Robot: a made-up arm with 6 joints. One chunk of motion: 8 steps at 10 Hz.
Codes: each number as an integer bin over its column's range. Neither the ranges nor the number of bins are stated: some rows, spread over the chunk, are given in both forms.
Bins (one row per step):
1: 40 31 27 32 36 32
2: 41 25 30 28 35 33
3: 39 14 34 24 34 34
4: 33 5 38 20 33 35
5: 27 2 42 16 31 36
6: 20 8 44 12 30 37
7: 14 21 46 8 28 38
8: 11 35 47 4 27 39
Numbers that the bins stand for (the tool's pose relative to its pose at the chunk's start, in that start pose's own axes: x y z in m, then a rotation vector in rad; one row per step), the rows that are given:
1: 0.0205 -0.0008 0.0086 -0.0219 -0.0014 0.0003
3: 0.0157 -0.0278 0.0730 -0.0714 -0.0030 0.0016
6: -0.0748 -0.0373 0.1651 -0.1457 -0.0062 0.0035
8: -0.1176 0.0056 0.1927 -0.1952 -0.0086 0.0048
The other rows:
2: 0.0252 -0.0103 0.0362 -0.0467 -0.0022 0.0010
4: -0.0129 -0.0421 0.1098 -0.0962 -0.0038 0.0022
5: -0.0414 -0.0468 0.1467 -0.1210 -0.0054 0.0029
7: -0.1033 -0.0167 0.1835 -0.1705 -0.0078 0.0041

